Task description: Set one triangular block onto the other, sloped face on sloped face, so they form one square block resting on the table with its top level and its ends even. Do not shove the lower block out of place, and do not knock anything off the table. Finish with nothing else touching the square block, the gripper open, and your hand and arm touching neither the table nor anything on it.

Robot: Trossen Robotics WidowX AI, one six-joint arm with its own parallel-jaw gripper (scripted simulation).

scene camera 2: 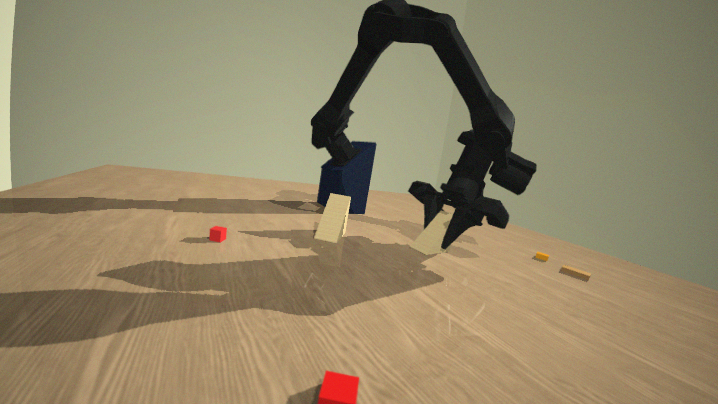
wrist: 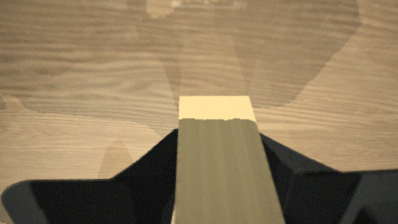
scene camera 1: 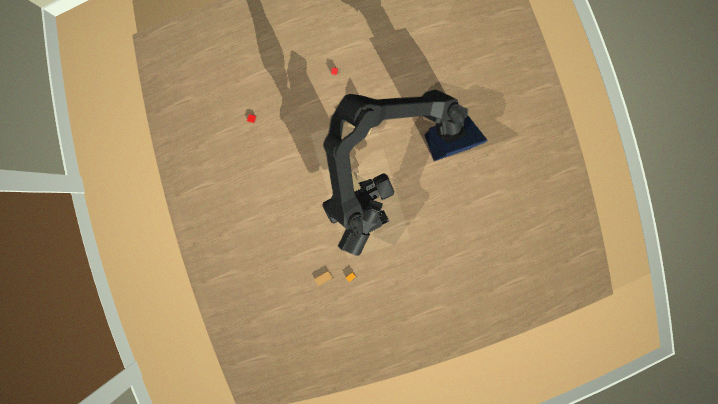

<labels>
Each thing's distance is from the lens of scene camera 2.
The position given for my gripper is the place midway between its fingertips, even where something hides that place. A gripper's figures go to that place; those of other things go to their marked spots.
my gripper (scene camera 2: 433, 244): 50 cm
triangular block (scene camera 2: 429, 242): 47 cm
</labels>
